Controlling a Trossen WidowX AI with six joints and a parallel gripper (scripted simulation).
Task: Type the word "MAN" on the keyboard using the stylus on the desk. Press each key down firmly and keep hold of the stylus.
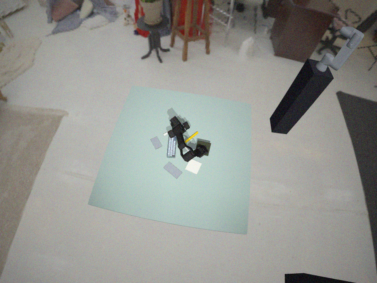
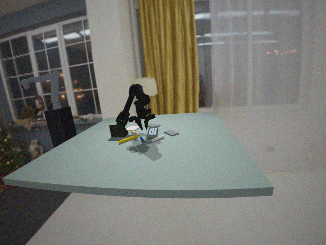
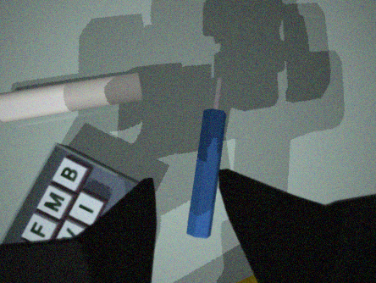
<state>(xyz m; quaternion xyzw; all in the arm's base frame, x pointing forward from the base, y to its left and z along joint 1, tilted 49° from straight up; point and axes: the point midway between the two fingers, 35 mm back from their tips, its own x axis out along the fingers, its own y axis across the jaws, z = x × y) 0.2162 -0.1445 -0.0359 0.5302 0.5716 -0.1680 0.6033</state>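
The blue stylus lies 1 cm behind my gripper tip, 5 cm to the right of it and 7 cm below it. Also, from my gripper tip: M key: 6 cm ahead, 5 cm to the left, 6 cm below; stylus tip: 8 cm to the right, 7 cm below; white cylinder: 9 cm ahead, 1 cm to the right, 6 cm below.
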